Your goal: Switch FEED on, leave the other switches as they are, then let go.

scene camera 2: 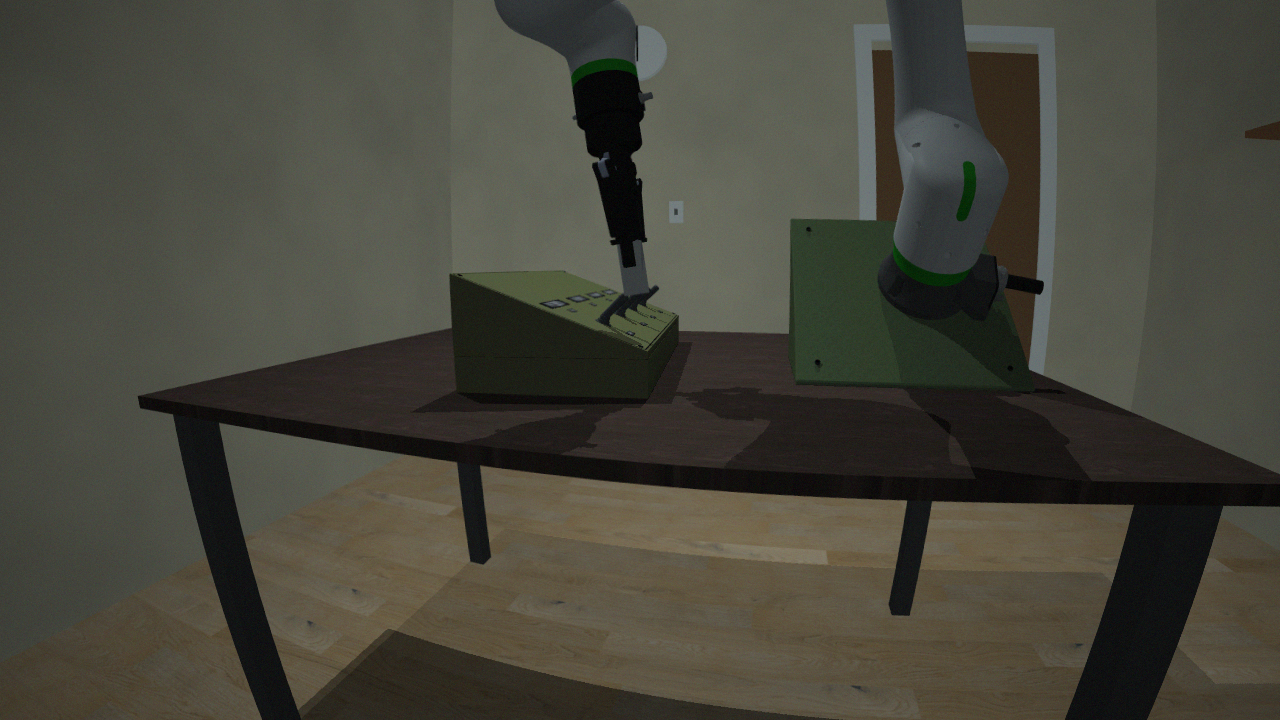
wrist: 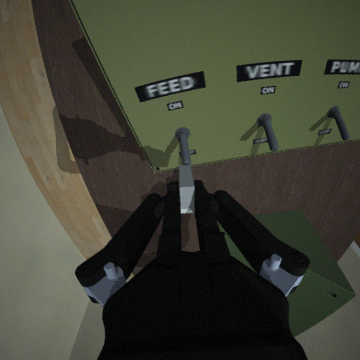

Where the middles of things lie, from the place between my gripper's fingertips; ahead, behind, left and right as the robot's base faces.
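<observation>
Olive switch box [scene camera 2: 542,333]: 50 mm below my hand, 150 mm ahead of it and 150 mm to the right of it.
</observation>
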